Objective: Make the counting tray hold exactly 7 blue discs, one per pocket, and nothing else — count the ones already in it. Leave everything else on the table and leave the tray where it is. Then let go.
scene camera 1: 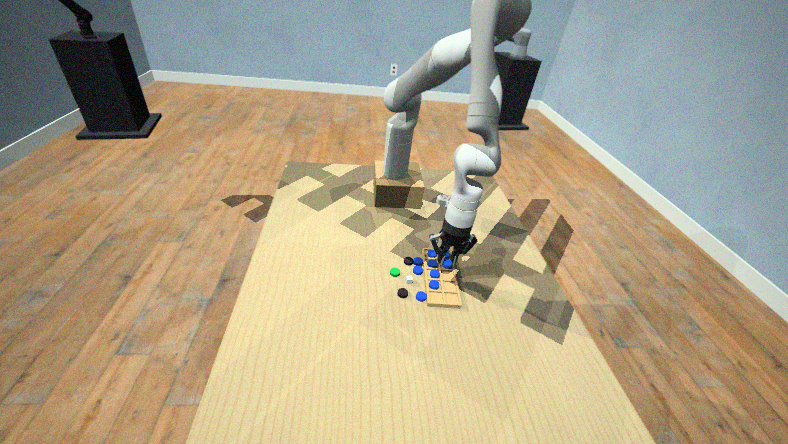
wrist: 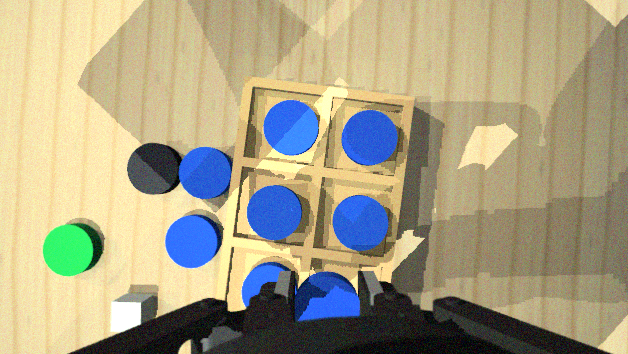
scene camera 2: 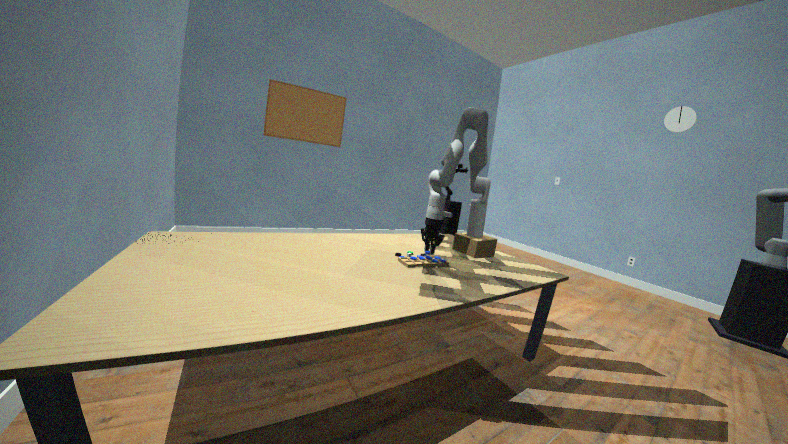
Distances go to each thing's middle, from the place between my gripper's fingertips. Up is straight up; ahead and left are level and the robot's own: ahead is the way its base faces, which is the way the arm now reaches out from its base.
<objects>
The wooden counting tray (scene camera 1: 447, 295) lies 1 cm ahead of my hand, 1 cm to the right of it and 4 cm below it. From my hand the other things lie so: green disc (wrist: 68, 250) (3 cm behind, 14 cm to the right, 4 cm below); then white cube (wrist: 129, 310) (1 cm ahead, 11 cm to the right, 4 cm below).
</objects>
